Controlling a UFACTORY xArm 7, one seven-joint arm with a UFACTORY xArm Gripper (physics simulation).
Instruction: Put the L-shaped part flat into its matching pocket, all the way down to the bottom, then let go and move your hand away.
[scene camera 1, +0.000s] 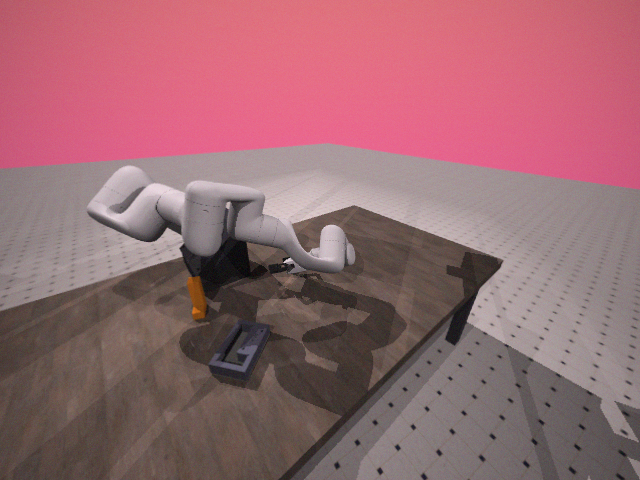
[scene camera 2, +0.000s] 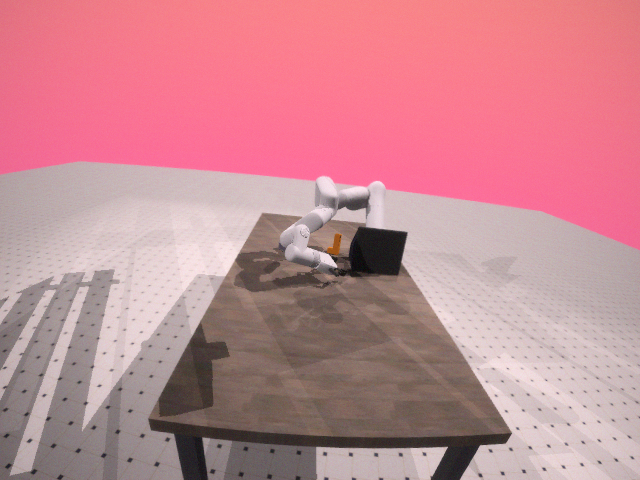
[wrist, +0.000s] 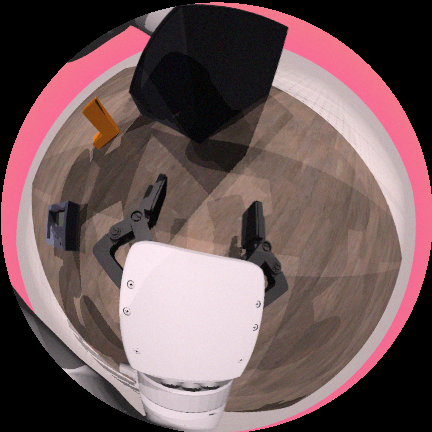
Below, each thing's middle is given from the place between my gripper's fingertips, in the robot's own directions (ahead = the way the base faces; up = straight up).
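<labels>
Orange L-shaped part (wrist: 94, 111): 28 cm to the right of my hand, 4 cm ahead of it, 1 cm above it. Grey pocket block (wrist: 62, 218): 26 cm ahead of my hand, 21 cm to the right of it, 3 cm below it.
</labels>
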